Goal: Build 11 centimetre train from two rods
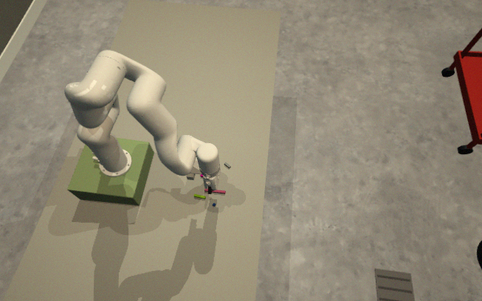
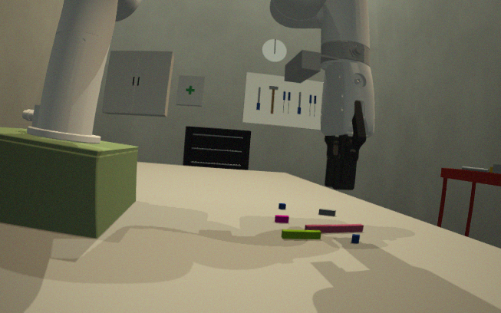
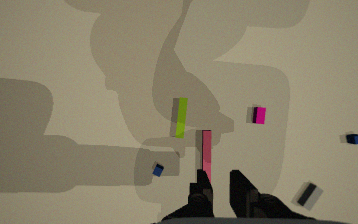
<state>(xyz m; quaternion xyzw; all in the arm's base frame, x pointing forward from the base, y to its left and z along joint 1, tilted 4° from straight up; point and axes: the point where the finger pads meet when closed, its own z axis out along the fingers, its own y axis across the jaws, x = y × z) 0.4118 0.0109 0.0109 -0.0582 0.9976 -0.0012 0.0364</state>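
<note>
Right now the pink rod is 80 mm below my hand. Round my hand: grey rod (20 mm ahead, 130 mm to the left, 80 mm below); then magenta rod (70 mm behind, 60 mm to the left, 80 mm below); then lime rod (50 mm behind, 40 mm to the right, 80 mm below).
</note>
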